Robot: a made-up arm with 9 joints. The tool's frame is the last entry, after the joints. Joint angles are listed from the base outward. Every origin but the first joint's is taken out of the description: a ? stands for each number. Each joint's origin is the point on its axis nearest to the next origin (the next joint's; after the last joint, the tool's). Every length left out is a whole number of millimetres.
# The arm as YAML. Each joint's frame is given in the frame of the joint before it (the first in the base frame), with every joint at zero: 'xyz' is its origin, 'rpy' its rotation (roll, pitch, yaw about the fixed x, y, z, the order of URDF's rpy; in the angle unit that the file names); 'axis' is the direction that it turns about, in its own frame. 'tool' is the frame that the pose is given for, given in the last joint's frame.
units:
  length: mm
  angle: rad
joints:
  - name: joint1
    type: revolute
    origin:
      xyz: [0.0, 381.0, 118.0]
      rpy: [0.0, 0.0, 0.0]
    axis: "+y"
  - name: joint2
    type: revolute
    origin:
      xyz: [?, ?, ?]
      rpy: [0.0, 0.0, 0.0]
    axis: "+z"
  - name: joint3
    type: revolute
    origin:
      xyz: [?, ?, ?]
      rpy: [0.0, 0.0, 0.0]
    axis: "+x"
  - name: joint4
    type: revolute
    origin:
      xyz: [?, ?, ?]
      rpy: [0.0, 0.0, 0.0]
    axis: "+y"
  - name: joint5
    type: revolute
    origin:
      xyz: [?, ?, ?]
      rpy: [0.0, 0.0, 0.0]
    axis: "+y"
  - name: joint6
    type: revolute
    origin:
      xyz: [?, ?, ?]
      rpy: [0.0, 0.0, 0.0]
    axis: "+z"
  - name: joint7
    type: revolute
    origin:
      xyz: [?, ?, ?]
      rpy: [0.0, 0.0, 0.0]
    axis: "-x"
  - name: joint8
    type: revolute
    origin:
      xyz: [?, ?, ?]
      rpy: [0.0, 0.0, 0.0]
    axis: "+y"
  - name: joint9
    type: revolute
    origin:
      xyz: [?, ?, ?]
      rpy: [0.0, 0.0, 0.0]
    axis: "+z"
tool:
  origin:
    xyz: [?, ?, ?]
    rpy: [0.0, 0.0, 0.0]
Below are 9 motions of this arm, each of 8 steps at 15 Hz.
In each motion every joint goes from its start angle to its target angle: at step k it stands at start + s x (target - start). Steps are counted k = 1, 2, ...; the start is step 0. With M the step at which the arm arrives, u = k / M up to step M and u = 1 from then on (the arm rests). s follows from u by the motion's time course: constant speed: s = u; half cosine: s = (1 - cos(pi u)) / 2; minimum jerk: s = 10 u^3 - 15 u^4 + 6 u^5.
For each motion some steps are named. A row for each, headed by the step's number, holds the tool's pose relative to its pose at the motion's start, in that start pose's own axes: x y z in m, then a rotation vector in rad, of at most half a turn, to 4 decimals.
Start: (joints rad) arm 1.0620 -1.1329 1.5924 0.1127 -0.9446 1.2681 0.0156 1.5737 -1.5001
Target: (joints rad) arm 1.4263 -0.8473 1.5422 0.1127 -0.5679 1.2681 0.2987 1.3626 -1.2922
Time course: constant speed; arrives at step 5
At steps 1, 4, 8:
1: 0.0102 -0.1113 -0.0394 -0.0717 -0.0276 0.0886
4: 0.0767 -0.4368 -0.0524 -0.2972 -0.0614 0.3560
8: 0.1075 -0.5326 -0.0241 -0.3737 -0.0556 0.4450

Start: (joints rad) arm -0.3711 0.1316 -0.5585 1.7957 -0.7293 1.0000 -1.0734 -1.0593 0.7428
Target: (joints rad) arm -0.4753 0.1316 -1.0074 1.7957 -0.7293 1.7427 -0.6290 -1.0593 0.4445
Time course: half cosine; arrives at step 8
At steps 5, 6, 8:
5: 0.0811 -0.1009 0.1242 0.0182 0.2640 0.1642
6: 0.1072 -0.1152 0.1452 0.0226 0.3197 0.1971
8: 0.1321 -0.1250 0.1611 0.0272 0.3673 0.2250

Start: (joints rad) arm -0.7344 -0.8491 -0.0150 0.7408 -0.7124 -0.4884 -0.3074 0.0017 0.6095
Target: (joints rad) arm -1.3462 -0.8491 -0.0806 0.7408 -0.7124 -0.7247 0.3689 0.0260 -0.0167
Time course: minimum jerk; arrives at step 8
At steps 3, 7, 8:
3: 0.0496 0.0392 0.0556 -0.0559 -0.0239 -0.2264
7: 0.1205 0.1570 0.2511 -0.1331 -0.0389 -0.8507
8: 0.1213 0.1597 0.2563 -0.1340 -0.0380 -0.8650

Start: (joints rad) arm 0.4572 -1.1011 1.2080 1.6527 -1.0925 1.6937 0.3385 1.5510 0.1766
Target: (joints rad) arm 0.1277 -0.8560 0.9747 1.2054 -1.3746 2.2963 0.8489 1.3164 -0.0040
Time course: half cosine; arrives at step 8
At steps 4, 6, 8:
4: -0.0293 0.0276 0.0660 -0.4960 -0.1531 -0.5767
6: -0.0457 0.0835 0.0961 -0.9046 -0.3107 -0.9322
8: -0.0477 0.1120 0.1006 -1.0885 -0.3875 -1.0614

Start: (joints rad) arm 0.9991 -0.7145 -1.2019 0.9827 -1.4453 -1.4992 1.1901 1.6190 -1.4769
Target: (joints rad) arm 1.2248 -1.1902 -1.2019 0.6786 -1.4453 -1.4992 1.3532 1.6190 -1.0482
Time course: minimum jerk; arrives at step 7
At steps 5, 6, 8:
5: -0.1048 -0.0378 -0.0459 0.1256 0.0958 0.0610
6: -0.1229 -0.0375 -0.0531 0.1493 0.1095 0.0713
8: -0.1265 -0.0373 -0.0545 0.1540 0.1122 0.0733

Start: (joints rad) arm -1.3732 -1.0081 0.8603 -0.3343 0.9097 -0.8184 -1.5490 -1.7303 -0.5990
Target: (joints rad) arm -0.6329 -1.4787 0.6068 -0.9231 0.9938 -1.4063 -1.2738 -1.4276 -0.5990
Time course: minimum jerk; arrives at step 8
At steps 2, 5, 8:
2: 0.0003 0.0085 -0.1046 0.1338 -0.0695 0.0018
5: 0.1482 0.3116 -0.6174 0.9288 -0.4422 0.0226
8: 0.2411 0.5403 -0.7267 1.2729 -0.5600 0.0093

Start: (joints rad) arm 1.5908 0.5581 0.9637 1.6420 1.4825 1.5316 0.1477 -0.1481 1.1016
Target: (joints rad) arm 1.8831 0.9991 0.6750 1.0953 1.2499 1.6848 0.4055 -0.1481 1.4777
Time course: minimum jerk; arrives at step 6
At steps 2, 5, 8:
2: -0.0516 -0.0335 -0.0096 -0.0710 0.0884 0.1059
5: -0.1703 -0.1346 -0.0974 -0.1604 0.5267 0.4253
8: -0.1731 -0.1385 -0.1034 -0.1565 0.5510 0.4398

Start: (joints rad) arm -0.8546 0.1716 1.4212 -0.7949 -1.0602 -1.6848 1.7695 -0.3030 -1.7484
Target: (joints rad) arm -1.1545 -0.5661 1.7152 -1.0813 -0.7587 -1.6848 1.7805 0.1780 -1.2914
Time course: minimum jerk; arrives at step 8
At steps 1, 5, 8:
1: -0.0077 -0.0037 -0.0032 -0.0136 0.0102 0.0077
5: -0.3156 -0.1764 -0.0077 -0.5814 0.5367 0.4856
8: -0.3983 -0.2392 0.0492 -0.7768 0.7766 0.7286

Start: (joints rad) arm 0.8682 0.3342 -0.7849 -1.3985 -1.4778 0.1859 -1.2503 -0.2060 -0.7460
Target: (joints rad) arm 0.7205 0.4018 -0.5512 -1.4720 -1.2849 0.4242 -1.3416 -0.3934 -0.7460
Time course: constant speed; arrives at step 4
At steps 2, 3, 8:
2: 0.0196 -0.0404 0.0037 -0.0411 -0.0158 0.0362
3: 0.0287 -0.0584 0.0047 -0.0577 -0.0253 0.0491
8: 0.0374 -0.0751 0.0050 -0.0717 -0.0361 0.0588

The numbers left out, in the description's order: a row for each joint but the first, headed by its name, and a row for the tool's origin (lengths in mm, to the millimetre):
joint2: -55.0 0.0 8.0
joint3: 37.0 325.0 0.0
joint4: 0.0 7.0 -304.0
joint5: 118.0 0.0 -86.0
joint6: -312.0 0.0 50.0
joint7: -147.0 353.0 0.0
joint8: 0.0 -449.0 75.0
joint9: -20.0 0.0 -228.0
tool: 36.0 -37.0 0.0

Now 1 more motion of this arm.
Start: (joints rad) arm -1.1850 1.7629 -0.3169 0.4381 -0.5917 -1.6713 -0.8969 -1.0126 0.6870
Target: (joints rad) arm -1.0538 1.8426 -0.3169 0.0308 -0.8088 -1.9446 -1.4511 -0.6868 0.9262
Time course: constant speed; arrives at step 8
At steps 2, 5, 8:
2: -0.0697 0.1234 -0.0487 0.1198 -0.0185 -0.2345
5: -0.0895 0.3456 -0.1071 0.2925 -0.0933 -0.5776
8: -0.0018 0.5588 -0.1475 0.4321 -0.2320 -0.9076

